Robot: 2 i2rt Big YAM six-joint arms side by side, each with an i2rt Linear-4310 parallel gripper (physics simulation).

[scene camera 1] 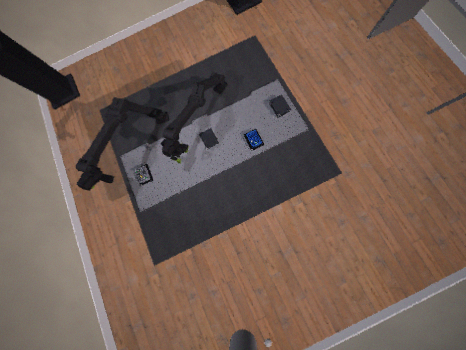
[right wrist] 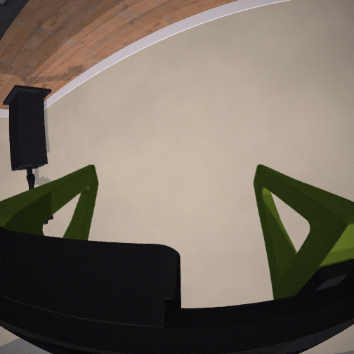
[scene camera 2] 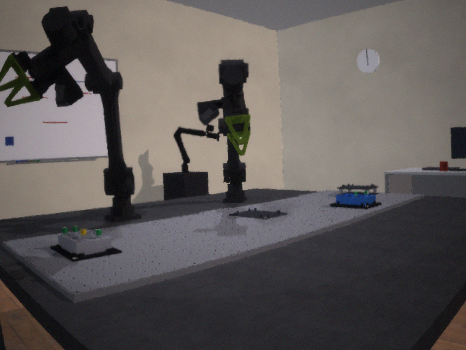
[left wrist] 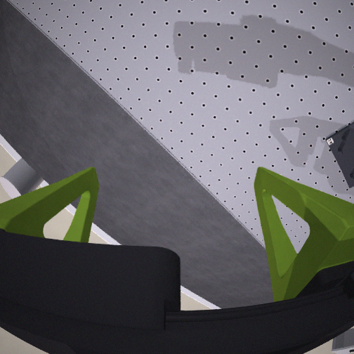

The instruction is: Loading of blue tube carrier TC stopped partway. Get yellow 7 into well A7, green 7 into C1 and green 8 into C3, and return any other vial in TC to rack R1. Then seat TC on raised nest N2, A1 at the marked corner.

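Seen in the pictures: left gripper, fingertip midpoint: [scene camera 1: 183, 157] [scene camera 2: 241, 150]; left arm's base, origin of the base link: [scene camera 1: 220, 87] [scene camera 2: 235, 201]; right arm's base, origin of the base link: [scene camera 1: 162, 118] [scene camera 2: 122, 219].
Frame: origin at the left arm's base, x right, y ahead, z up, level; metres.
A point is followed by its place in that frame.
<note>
Blue tube carrier TC [scene camera 1: 253, 138] {x 0.271, y 0.547, z 0.043 m} [scene camera 2: 355, 199] {x 0.318, y 0.550, z 0.043 m} sits on a black base at the right of the board, with small green caps on top; its wells cannot be read. A pale rack [scene camera 1: 142, 173] {x 1.055, y -0.074, z 0.041 m} [scene camera 2: 85, 243] {x 1.111, y -0.026, z 0.044 m} at the board's left end holds green-capped vials and a yellow one; numbers are unreadable. A raised dark nest [scene camera 1: 280, 106] {x -0.094, y 0.582, z 0.052 m} [scene camera 2: 357, 187] {x -0.061, y 0.569, z 0.052 m} stands on posts behind TC. My left gripper [scene camera 1: 183, 155] {x 0.747, y 0.236, z 0.233 m} [scene camera 2: 242, 150] {x 0.747, y 0.236, z 0.233 m} [left wrist: 176, 175] is open and empty, high above the board between the pale rack and the middle plate. My right gripper [right wrist: 175, 173] is open and empty, raised beyond the board's left end.
A low dark plate [scene camera 1: 209, 138] {x 0.473, y 0.220, z 0.017 m} [scene camera 2: 258, 214] {x 0.495, y 0.220, z 0.017 m} lies mid-board. A dark plate with a white corner mark [left wrist: 345, 152] shows at the left wrist view's right edge. The perforated board [scene camera 1: 185, 175] {x 0.858, y 0.241, z 0.015 m} [scene camera 2: 165, 255] {x 1.045, y 0.137, z 0.013 m} [left wrist: 220, 115] lies on the dark table [scene camera 1: 235, 185] {x 0.685, y 0.644, z 0.000 m} [scene camera 2: 300, 280] {x 1.128, y 0.435, z 0.000 m}.
</note>
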